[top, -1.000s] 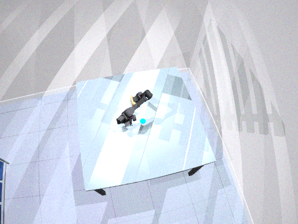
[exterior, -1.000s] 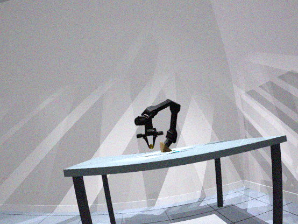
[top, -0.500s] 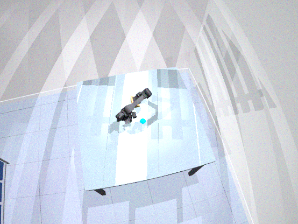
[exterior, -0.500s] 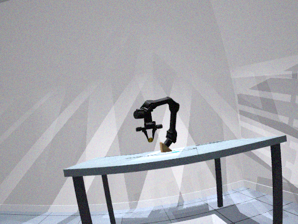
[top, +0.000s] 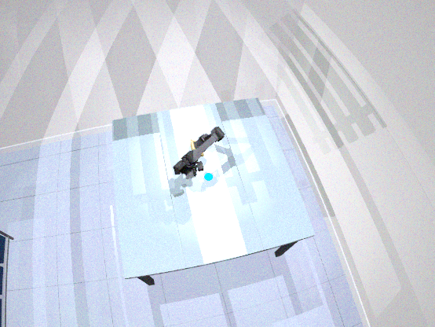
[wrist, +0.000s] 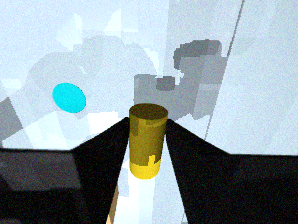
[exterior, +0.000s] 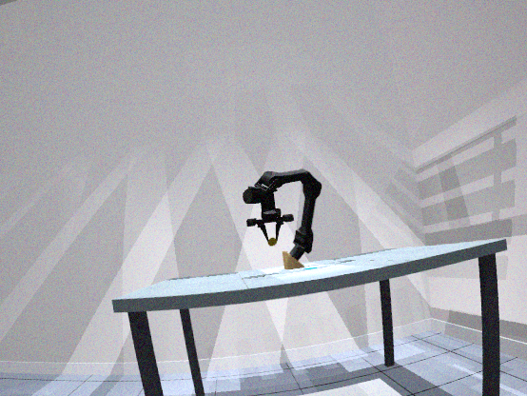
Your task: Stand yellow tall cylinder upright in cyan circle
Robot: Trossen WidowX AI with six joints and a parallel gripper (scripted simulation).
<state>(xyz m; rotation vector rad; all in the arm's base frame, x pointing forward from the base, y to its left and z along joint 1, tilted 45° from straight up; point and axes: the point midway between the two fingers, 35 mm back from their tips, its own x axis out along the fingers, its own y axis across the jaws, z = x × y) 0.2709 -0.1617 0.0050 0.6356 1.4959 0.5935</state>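
Now: the cyan circle 3 cm behind my gripper tip, 14 cm to the left of it and 13 cm below it. From my gripper tip the other things lie so: yellow cylinder (2 cm behind).
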